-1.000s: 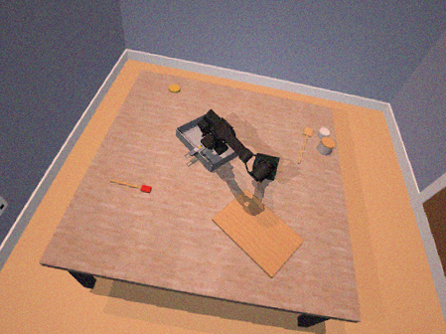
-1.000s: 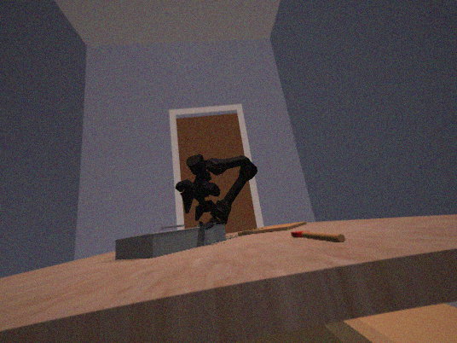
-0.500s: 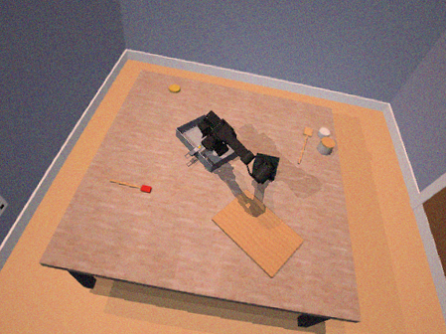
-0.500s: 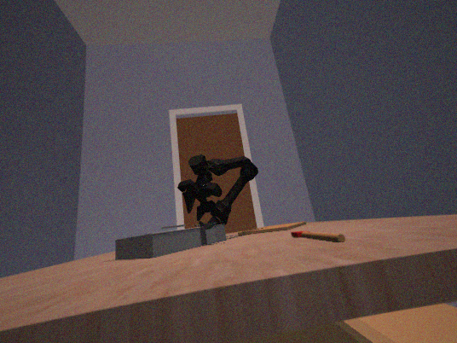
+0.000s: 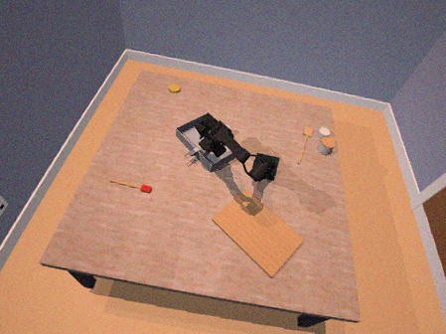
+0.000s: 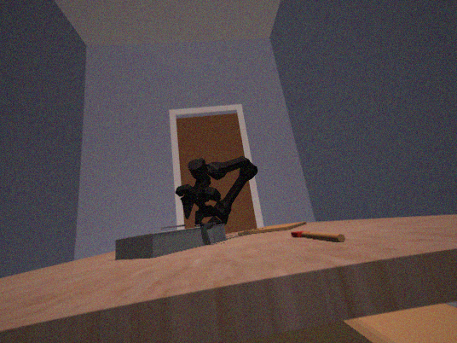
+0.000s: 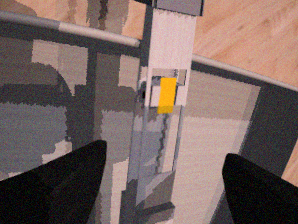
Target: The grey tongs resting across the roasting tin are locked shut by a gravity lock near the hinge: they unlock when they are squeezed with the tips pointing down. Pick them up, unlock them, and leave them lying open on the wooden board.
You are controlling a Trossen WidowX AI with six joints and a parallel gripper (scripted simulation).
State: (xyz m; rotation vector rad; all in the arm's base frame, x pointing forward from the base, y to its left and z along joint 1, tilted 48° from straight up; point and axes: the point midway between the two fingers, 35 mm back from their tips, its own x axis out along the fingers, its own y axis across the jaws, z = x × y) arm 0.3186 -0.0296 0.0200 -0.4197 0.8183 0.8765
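My gripper tip is now 20 mm to the right of the yellow lock piece, 10 mm short of it and 10 mm above it. From my gripper tip the other things lie so: roasting tin: 60 mm to the right, 50 mm below, 10 mm behind; red-headed spatula: 310 mm to the left, 240 mm ahead, 70 mm below; wooden board: 360 mm behind, 350 mm to the left, 70 mm below.
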